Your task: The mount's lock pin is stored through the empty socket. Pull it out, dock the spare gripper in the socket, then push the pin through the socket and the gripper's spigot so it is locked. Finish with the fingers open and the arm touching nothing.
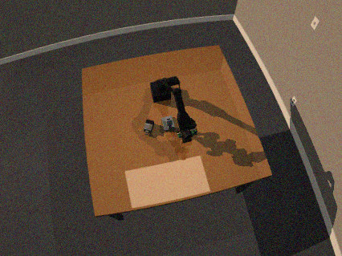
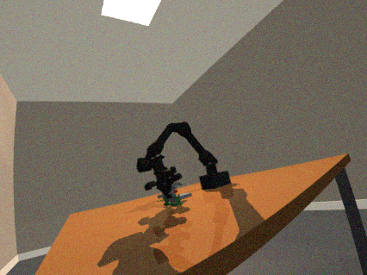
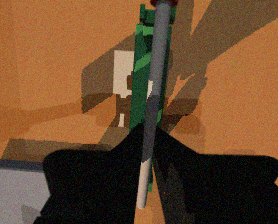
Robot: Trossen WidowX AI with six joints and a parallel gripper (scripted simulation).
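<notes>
My gripper tip is now 20 mm to the right of the green piece. Round my gripper tip: mount: 100 mm behind, 90 mm to the right, 30 mm above; then spare gripper: 250 mm to the right, 110 mm behind.
</notes>
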